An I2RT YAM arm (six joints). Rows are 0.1 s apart.
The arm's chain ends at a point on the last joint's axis. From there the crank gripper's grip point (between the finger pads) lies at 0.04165 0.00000 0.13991 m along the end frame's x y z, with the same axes.
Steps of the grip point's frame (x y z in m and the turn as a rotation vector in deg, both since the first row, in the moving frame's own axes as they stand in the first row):
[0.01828 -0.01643 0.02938 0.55 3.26 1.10]
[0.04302 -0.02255 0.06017 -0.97 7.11 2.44]
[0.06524 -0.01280 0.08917 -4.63 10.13 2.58]
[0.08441 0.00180 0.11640 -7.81 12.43 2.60]
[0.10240 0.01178 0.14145 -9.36 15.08 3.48]
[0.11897 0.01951 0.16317 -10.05 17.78 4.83]
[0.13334 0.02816 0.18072 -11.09 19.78 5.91]
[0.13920 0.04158 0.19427 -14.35 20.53 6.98]
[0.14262 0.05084 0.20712 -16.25 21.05 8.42]
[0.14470 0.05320 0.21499 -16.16 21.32 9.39]
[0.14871 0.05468 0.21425 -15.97 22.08 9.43]
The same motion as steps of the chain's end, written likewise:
[0.01039 -0.01597 0.03198 0.55 3.26 1.10]
[0.02612 -0.02701 0.06643 -0.97 7.11 2.44]
[0.04161 -0.02615 0.09920 -4.63 10.13 2.58]
[0.05585 -0.01900 0.13003 -7.81 12.43 2.60]
[0.06838 -0.01341 0.15909 -9.36 15.08 3.48]
[0.07967 -0.00861 0.18490 -10.05 17.78 4.83]
[0.09042 -0.00343 0.20592 -11.09 19.78 5.91]
[0.09580 0.00166 0.22245 -14.35 20.53 6.98]
[0.09928 0.00525 0.23745 -16.25 21.05 8.42]
[0.10128 0.00674 0.24575 -16.16 21.32 9.39]
[0.10376 0.00859 0.24606 -15.97 22.08 9.43]

